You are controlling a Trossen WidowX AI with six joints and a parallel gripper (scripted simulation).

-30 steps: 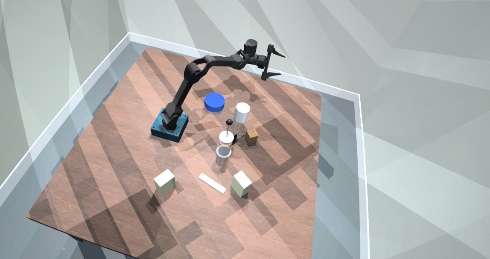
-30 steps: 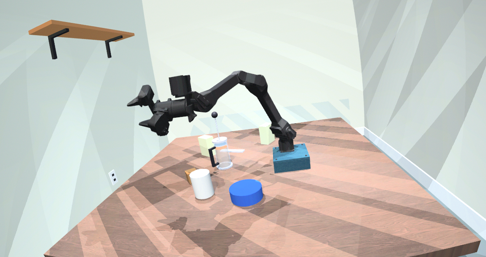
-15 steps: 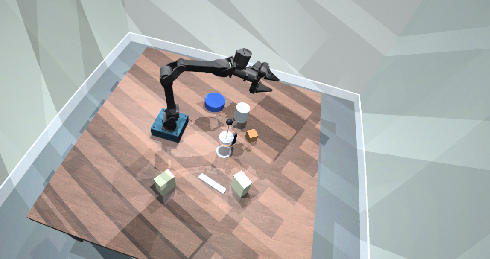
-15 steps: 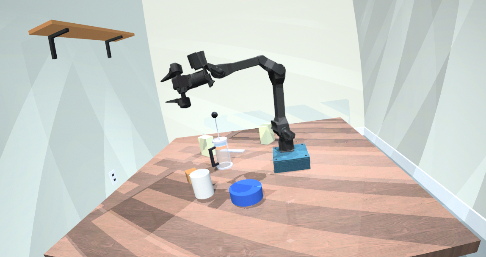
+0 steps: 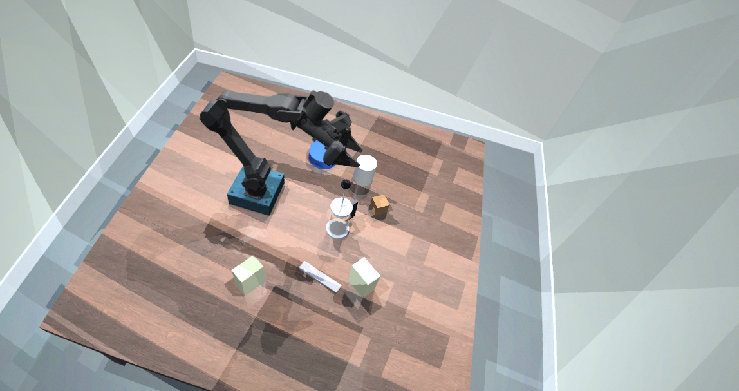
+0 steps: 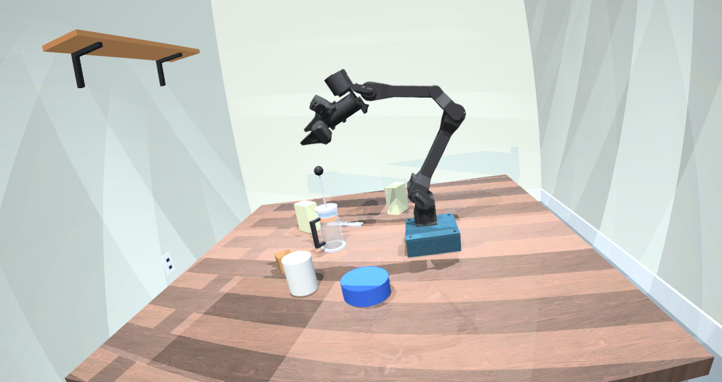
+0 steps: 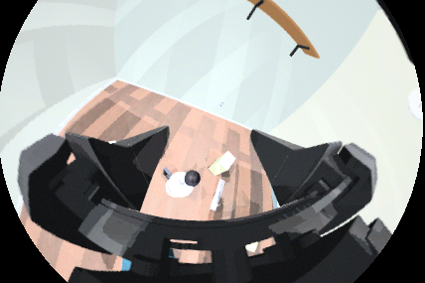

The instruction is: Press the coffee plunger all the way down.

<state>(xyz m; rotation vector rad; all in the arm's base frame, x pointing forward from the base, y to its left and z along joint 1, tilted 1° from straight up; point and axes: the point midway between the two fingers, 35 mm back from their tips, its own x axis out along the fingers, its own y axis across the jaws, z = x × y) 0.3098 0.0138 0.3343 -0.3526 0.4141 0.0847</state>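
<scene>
The glass coffee press is 250 mm below my gripper tip and 20 mm behind it. Round my gripper tip: white cylinder (330 mm below, 240 mm to the left, 10 mm behind).
</scene>
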